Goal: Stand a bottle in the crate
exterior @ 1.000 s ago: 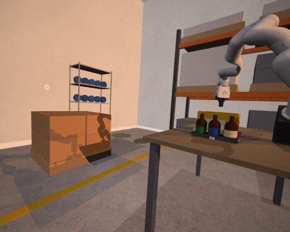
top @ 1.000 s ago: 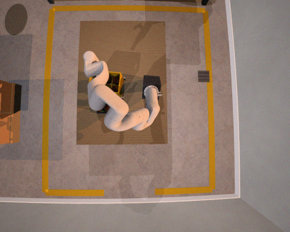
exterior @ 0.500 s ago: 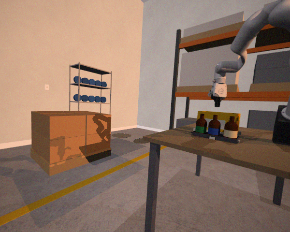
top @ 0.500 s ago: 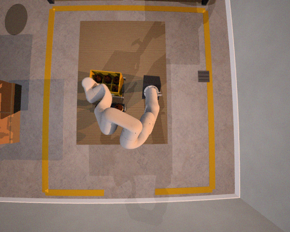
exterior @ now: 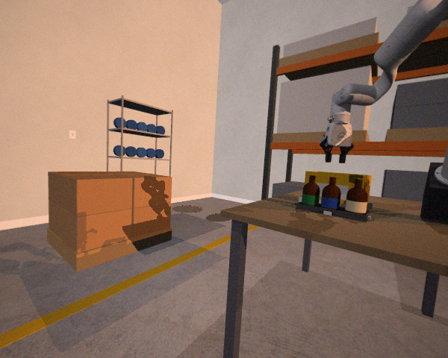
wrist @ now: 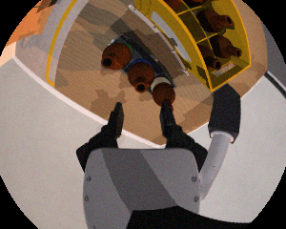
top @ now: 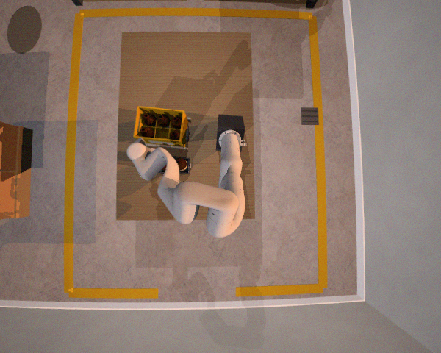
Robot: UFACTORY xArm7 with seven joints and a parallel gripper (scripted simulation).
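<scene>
Right now the dark tray is 230 mm below my hand. Round my hand: yellow crate: 20 mm ahead, 220 mm to the right, 160 mm below.
</scene>
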